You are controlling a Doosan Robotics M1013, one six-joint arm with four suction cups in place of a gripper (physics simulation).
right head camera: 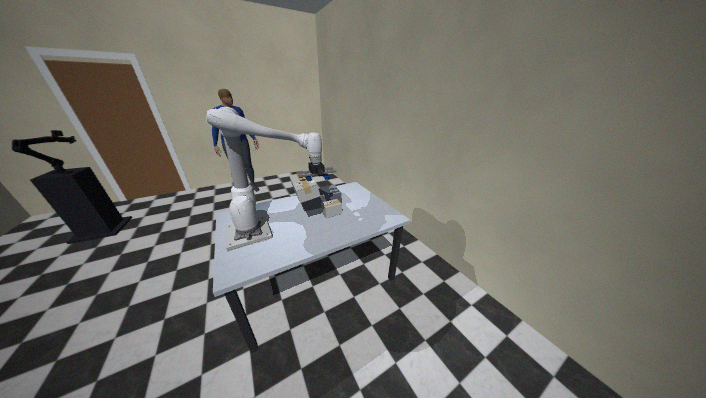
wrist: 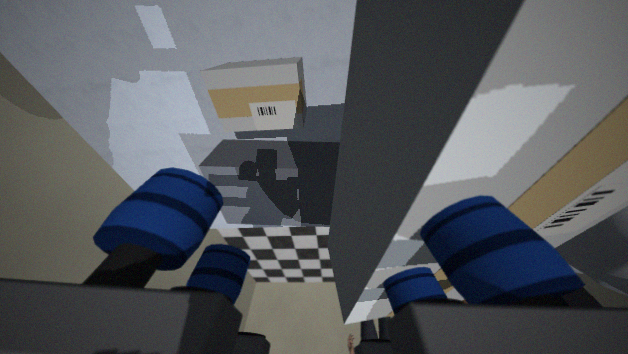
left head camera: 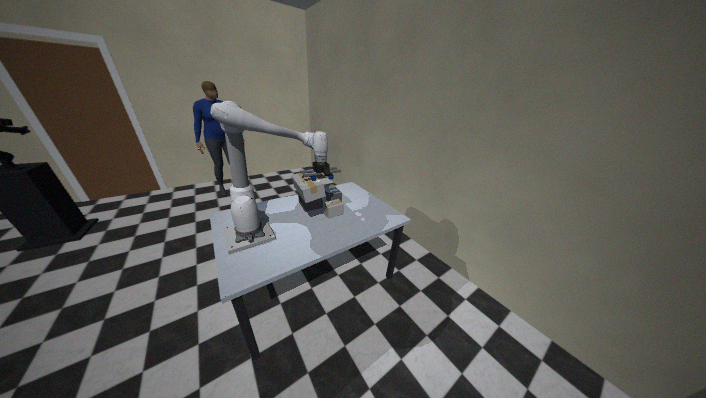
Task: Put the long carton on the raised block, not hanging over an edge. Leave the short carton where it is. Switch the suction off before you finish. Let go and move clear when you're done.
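Frame: origin at the arm's base, x down, y left, z ahead, level; centimetres.
Seen in the pictures: hand at its tool point: [right head camera: 317, 178] [wrist: 316, 235] [left head camera: 321, 178]; arm's base at its link origin: [right head camera: 248, 230] [left head camera: 249, 232].
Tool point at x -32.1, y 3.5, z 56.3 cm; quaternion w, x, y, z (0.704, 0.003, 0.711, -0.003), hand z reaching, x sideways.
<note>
Pixels of each thing's top centre, then the offset from my tool point to it. Level surfaces: height alone.
- long carton at its top centre: [wrist: 484, 276] [left head camera: 307, 177] [right head camera: 303, 177] dx -1.8, dy +1.2, dz -10.6 cm
- raised block at its top centre: [wrist: 287, 201] [left head camera: 320, 191] [right head camera: 319, 191] dx +22.7, dy +21.4, dz +6.9 cm
- short carton at its top centre: [wrist: 256, 102] [left head camera: 333, 203] [right head camera: 331, 203] dx +24.3, dy -1.3, dz +10.6 cm
- white table at its surface level: dx +34.7 cm
The long carton [left head camera: 308, 189] [right head camera: 305, 188] [wrist: 505, 135], white with tan tape, hangs tilted from my suction gripper [left head camera: 321, 177] [right head camera: 317, 177] [wrist: 325, 240]. Its top lies against the blue cups on the right in the wrist view; the left cups are off it. The raised block [left head camera: 337, 194] [right head camera: 337, 193] [wrist: 240, 152] is grey and partly in shadow, behind the short carton in the head views. The long carton is left of it there and right of it in the wrist view, where it hides part of the block. The short carton [left head camera: 334, 209] [right head camera: 332, 208] [wrist: 255, 77] stands on the table beside the block.
The white table [left head camera: 285, 255] [right head camera: 280, 252] carries the arm's base [left head camera: 247, 220] [right head camera: 245, 217] at its left. A person [left head camera: 209, 120] [right head camera: 250, 155] stands behind the table. A black pedestal [left head camera: 37, 205] [right head camera: 77, 202] stands at the left. A wall [left head camera: 475, 125] rises beyond the table's right end.
</note>
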